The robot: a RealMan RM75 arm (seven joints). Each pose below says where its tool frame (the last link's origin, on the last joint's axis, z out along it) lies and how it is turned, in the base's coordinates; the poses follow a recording.
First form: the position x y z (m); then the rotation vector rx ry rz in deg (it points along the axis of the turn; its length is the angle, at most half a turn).
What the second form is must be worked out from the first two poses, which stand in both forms.
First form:
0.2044 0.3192 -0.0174 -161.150 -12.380 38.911
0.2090 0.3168 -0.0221 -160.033 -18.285 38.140
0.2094 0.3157 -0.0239 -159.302 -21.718 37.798
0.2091 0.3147 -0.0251 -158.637 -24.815 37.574
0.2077 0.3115 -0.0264 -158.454 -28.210 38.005
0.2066 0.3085 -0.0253 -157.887 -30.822 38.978
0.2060 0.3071 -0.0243 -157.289 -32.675 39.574
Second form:
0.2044 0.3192 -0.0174; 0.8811 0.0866 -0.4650; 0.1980 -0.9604 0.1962; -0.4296 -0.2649 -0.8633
0.2090 0.3168 -0.0221; 0.8715 0.1526 -0.4661; 0.2678 -0.9443 0.1915; -0.4109 -0.2917 -0.8638
0.2094 0.3157 -0.0239; 0.8630 0.1908 -0.4678; 0.3081 -0.9326 0.1879; -0.4004 -0.3062 -0.8636
0.2091 0.3147 -0.0251; 0.8534 0.2252 -0.4700; 0.3439 -0.9210 0.1831; -0.3916 -0.3179 -0.8634
0.2077 0.3115 -0.0264; 0.8388 0.2636 -0.4763; 0.3796 -0.9103 0.1648; -0.3902 -0.3191 -0.8637
0.2066 0.3085 -0.0253; 0.8226 0.2907 -0.4887; 0.4085 -0.9000 0.1522; -0.3956 -0.3248 -0.8591
0.2060 0.3071 -0.0243; 0.8107 0.3094 -0.4971; 0.4296 -0.8912 0.1459; -0.3979 -0.3318 -0.8553

